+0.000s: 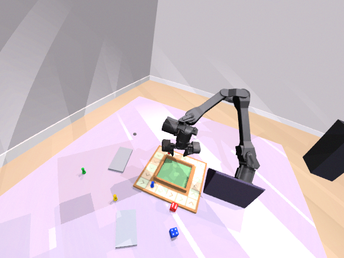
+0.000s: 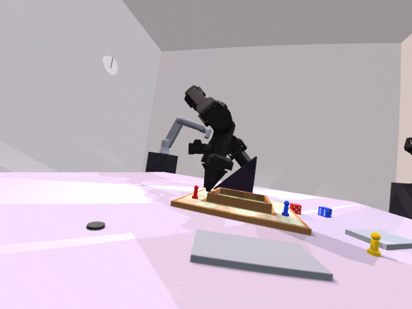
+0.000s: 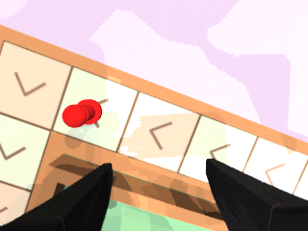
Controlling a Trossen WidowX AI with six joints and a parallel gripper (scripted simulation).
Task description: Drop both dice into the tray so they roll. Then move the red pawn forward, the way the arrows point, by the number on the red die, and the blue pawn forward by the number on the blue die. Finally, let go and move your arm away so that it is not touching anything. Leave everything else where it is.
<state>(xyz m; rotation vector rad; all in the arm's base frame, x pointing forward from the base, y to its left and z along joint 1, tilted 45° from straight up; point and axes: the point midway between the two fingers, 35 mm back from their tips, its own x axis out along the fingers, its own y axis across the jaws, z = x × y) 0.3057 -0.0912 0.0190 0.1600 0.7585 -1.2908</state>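
Right now the red pawn is 50 mm ahead of my gripper tip and 10 mm to the right of it. Round my gripper tip: blue pawn: 210 mm to the left, 40 mm ahead; green tray: 100 mm to the left, 30 mm below, 20 mm behind; black disc: 300 mm ahead, 50 mm to the right, 30 mm below.
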